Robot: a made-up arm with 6 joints. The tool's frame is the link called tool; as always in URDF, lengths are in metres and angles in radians.
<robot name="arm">
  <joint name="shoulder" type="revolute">
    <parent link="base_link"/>
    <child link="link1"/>
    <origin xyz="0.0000 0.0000 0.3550" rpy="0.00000 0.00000 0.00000"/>
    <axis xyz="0 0 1"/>
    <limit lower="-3.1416" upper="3.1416" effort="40" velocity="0.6"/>
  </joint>
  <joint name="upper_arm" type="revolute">
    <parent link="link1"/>
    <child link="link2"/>
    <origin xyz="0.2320 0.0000 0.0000" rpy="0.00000 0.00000 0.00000"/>
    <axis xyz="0 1 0"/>
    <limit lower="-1.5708" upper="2.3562" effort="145" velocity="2.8"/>
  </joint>
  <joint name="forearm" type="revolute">
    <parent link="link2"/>
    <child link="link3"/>
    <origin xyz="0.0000 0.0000 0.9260" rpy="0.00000 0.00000 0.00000"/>
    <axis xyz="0 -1 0"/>
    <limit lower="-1.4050" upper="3.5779" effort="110" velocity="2.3"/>
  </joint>
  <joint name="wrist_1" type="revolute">
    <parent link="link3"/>
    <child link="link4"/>
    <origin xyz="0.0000 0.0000 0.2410" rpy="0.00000 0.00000 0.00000"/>
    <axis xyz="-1 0 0"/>
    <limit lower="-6.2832" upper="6.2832" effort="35" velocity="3"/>
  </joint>
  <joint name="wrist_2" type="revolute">
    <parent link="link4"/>
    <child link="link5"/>
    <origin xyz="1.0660 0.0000 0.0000" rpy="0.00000 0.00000 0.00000"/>
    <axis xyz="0 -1 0"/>
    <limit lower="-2.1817" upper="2.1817" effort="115" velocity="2.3"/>
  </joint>
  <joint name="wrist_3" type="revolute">
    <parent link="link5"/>
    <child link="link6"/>
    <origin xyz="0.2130 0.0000 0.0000" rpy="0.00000 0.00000 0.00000"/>
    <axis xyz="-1 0 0"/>
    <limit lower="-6.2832" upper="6.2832" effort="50" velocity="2.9"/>
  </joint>
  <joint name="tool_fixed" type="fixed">
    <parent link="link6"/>
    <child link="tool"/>
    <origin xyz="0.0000 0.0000 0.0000" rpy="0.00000 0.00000 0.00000"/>
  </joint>
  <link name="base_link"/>
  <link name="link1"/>
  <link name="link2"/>
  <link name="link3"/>
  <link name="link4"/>
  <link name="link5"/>
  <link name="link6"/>
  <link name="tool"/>
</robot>
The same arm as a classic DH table. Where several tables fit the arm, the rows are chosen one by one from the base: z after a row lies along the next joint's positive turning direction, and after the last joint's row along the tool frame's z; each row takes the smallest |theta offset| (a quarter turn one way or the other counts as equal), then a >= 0, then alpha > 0; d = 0 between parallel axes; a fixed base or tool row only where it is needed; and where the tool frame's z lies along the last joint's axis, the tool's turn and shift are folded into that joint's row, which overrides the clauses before.
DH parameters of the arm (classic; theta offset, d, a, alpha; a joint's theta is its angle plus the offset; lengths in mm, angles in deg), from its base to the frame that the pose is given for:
shoulder: 0 355 232 -90
upper_arm: -90 0 926 180
forearm: 0 0 241 -90
wrist_1: 0 -1066 0 90
wrist_2: 0 0 0 -90
wrist_3: 90 -213 0 90
tool (fixed): -90 0 0 0
Joint limits (deg, base to tool): -180..180 -90..135 -80.5..205 -360..360 -125..125 -360..360

